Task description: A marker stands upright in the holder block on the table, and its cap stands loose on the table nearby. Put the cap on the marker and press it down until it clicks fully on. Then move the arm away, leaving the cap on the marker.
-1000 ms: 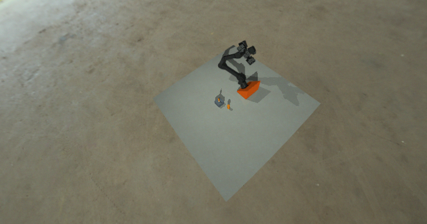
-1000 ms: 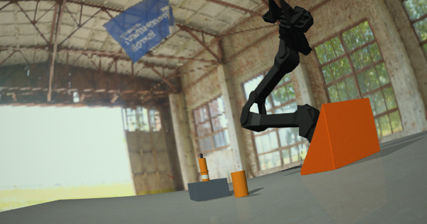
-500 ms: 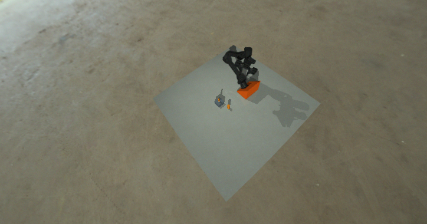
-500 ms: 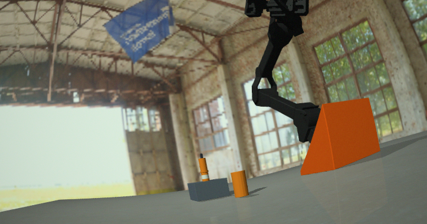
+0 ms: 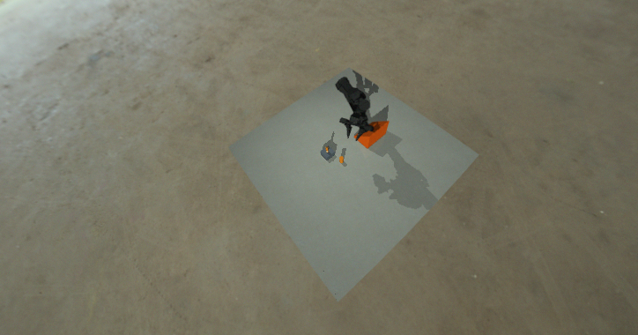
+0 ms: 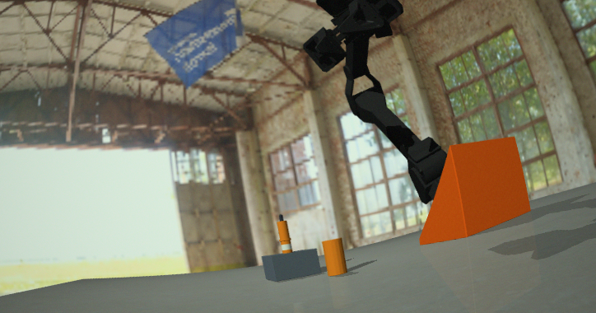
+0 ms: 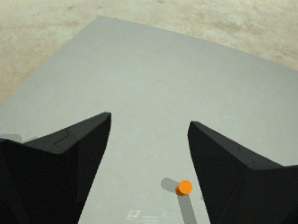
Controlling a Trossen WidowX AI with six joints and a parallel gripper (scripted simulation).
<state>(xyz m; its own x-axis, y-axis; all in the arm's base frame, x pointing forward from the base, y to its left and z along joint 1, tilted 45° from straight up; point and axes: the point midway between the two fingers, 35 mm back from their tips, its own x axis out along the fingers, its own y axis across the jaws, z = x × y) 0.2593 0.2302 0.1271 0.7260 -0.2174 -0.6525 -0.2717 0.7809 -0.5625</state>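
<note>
My gripper tip is 28 cm above the orange cap, 7 cm to the left of it and 2 cm short of it. From my gripper tip the other things lie so: grey holder block (29 cm below, 18 cm to the right, 4 cm ahead).
</note>
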